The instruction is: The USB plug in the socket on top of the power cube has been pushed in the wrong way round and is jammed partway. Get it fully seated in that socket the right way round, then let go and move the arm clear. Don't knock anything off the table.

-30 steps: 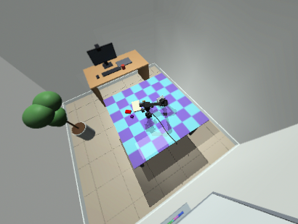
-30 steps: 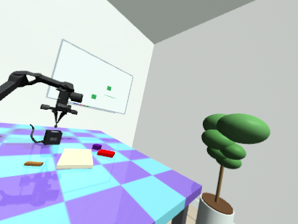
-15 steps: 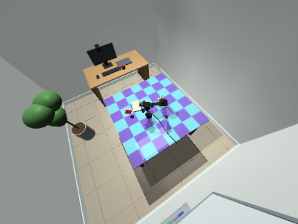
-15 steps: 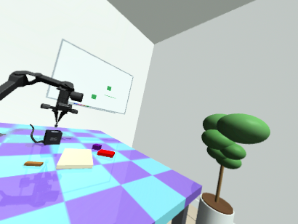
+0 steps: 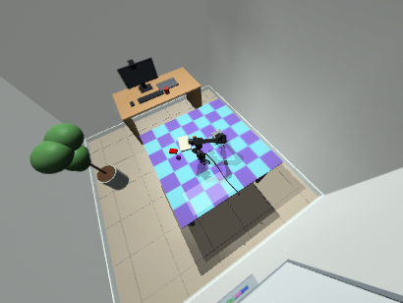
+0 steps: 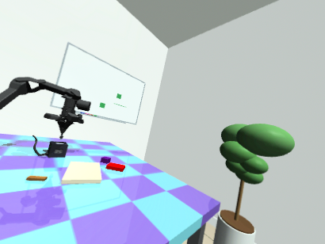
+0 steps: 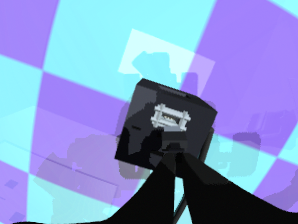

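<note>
Right now the USB plug is 20 mm below my gripper tip. Also, from my gripper tip: small purple block 220 mm ahead, 150 mm to the right, 120 mm below; white flat block 50 mm ahead, 270 mm to the right, 130 mm below; thin orange piece 110 mm behind, 280 mm to the right, 130 mm below.
</note>
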